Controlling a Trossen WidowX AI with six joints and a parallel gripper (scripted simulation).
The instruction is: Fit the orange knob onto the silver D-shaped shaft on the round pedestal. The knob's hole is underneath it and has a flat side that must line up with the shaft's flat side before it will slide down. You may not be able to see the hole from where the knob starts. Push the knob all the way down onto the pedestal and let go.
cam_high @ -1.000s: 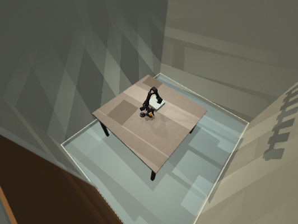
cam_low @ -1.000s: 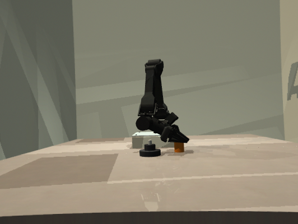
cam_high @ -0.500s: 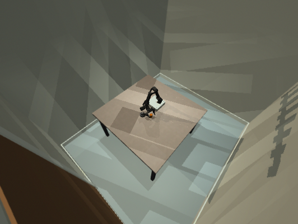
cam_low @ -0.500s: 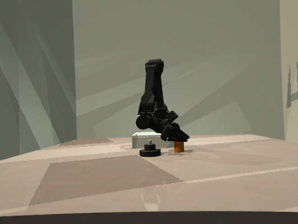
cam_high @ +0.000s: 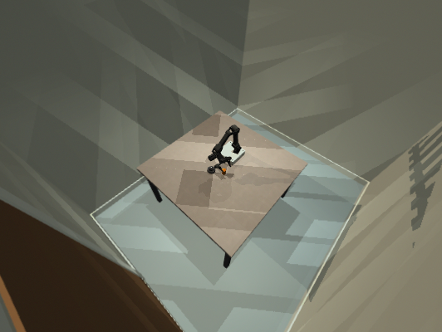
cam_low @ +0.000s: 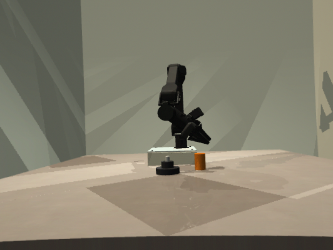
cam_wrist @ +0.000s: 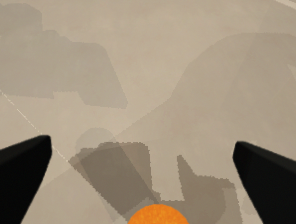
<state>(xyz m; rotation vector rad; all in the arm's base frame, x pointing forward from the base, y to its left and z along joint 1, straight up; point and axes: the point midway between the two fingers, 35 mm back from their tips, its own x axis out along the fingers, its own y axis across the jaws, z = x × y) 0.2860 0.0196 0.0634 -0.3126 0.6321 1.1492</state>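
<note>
Right now my gripper tip is 1 cm past the orange knob, 4 cm to the left of it and 6 cm above it. From my gripper tip the other things lie so: round pedestal: 3 cm ahead, 17 cm to the right, 7 cm below.
</note>
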